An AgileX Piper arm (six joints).
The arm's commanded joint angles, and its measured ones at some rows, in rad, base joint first. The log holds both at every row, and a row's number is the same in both.
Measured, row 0:
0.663, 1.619, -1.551, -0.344, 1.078, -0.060
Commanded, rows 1 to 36:
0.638, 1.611, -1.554, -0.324, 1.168, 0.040
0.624, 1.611, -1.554, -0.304, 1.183, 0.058
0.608, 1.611, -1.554, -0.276, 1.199, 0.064
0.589, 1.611, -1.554, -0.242, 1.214, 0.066
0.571, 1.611, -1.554, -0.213, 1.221, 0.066
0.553, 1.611, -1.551, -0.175, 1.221, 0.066
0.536, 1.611, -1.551, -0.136, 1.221, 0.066
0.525, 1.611, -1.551, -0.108, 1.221, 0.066
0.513, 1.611, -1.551, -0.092, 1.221, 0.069
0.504, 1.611, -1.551, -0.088, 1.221, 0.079
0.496, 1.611, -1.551, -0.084, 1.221, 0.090
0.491, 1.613, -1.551, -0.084, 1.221, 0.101
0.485, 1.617, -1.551, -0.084, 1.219, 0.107
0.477, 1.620, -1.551, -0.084, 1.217, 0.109
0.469, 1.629, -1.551, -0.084, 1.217, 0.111
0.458, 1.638, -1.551, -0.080, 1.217, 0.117
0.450, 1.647, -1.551, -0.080, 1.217, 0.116
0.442, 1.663, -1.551, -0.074, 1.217, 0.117
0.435, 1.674, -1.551, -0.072, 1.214, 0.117
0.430, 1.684, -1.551, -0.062, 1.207, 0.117
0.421, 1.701, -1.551, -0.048, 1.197, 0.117
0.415, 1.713, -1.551, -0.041, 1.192, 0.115
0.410, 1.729, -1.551, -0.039, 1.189, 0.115
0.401, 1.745, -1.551, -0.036, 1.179, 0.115
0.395, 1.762, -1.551, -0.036, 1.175, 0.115
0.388, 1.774, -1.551, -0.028, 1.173, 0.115
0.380, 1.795, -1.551, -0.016, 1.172, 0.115
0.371, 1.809, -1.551, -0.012, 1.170, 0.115
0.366, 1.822, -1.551, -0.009, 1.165, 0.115
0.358, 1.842, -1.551, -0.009, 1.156, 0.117
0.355, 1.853, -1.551, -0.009, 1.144, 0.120
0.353, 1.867, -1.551, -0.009, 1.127, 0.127
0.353, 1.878, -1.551, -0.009, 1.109, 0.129
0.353, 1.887, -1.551, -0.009, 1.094, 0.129
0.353, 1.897, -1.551, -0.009, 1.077, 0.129
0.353, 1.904, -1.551, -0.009, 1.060, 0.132
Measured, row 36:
0.358, 1.877, -1.551, -0.013, 1.129, 0.124
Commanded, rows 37 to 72:
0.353, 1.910, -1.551, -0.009, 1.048, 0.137
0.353, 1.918, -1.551, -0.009, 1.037, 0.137
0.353, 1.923, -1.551, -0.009, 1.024, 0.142
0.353, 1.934, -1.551, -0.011, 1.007, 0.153
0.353, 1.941, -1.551, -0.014, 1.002, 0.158
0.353, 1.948, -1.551, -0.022, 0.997, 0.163
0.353, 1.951, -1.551, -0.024, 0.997, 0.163
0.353, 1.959, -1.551, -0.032, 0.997, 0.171
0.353, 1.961, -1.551, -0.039, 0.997, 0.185
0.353, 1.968, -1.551, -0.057, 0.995, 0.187
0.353, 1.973, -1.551, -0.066, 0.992, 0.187
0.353, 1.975, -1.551, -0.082, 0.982, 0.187
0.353, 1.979, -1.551, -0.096, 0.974, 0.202
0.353, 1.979, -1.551, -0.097, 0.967, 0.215
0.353, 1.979, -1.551, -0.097, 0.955, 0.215
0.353, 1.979, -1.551, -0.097, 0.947, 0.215
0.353, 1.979, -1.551, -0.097, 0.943, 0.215
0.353, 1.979, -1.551, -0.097, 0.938, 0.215
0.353, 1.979, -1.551, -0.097, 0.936, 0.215
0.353, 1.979, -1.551, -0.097, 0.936, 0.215
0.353, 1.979, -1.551, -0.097, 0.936, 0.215
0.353, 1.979, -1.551, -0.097, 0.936, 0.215
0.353, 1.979, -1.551, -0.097, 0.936, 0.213
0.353, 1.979, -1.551, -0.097, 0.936, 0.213
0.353, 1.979, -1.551, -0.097, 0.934, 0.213
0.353, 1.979, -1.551, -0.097, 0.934, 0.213
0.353, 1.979, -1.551, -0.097, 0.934, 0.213
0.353, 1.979, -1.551, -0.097, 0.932, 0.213
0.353, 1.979, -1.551, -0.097, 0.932, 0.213
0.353, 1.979, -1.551, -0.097, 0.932, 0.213
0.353, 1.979, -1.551, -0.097, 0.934, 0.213
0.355, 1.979, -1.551, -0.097, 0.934, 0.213
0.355, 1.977, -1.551, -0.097, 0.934, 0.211
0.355, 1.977, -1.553, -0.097, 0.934, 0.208
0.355, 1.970, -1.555, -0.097, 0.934, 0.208
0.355, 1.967, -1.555, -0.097, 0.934, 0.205
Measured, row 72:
0.360, 1.985, -1.551, -0.071, 0.936, 0.213
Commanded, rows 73 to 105:
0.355, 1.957, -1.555, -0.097, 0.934, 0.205
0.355, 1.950, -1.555, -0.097, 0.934, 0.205
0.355, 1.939, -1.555, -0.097, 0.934, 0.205
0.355, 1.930, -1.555, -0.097, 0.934, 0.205
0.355, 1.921, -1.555, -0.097, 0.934, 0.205
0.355, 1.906, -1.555, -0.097, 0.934, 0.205
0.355, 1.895, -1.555, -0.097, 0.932, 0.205
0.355, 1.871, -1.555, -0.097, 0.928, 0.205
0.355, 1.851, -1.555, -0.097, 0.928, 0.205
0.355, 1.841, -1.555, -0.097, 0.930, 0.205
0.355, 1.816, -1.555, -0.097, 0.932, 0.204
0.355, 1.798, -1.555, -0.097, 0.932, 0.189
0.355, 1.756, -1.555, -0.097, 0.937, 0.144
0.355, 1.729, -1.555, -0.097, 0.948, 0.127
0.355, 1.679, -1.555, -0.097, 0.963, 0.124
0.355, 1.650, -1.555, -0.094, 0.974, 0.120
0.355, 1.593, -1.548, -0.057, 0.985, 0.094
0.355, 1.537, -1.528, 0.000, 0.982, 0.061
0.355, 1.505, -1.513, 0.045, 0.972, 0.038
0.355, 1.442, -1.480, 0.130, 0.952, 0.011
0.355, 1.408, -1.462, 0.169, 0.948, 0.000
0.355, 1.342, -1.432, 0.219, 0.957, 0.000
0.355, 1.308, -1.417, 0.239, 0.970, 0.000
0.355, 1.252, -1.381, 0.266, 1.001, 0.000
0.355, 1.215, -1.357, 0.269, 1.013, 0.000
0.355, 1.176, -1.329, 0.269, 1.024, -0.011
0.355, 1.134, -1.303, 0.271, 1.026, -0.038
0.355, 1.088, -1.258, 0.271, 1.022, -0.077
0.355, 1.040, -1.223, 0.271, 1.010, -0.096
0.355, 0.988, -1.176, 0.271, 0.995, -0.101
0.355, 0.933, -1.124, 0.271, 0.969, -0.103
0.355, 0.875, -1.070, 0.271, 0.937, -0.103
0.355, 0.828, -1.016, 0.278, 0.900, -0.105
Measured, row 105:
0.360, 1.005, -1.173, 0.267, 0.993, -0.076
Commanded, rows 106 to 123:
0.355, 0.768, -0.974, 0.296, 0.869, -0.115
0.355, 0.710, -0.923, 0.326, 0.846, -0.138
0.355, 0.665, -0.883, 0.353, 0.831, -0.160
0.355, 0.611, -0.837, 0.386, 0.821, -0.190
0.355, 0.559, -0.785, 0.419, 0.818, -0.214
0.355, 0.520, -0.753, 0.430, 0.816, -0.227
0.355, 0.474, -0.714, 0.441, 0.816, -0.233
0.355, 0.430, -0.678, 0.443, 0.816, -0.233
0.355, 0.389, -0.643, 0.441, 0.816, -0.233
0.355, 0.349, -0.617, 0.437, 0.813, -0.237
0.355, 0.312, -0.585, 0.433, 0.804, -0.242
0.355, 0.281, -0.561, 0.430, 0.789, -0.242
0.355, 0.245, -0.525, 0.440, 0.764, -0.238
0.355, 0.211, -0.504, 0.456, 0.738, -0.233
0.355, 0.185, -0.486, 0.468, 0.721, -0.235
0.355, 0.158, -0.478, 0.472, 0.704, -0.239
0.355, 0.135, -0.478, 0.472, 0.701, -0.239
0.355, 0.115, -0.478, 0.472, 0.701, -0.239
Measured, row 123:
0.360, 0.199, -0.498, 0.449, 0.759, -0.228
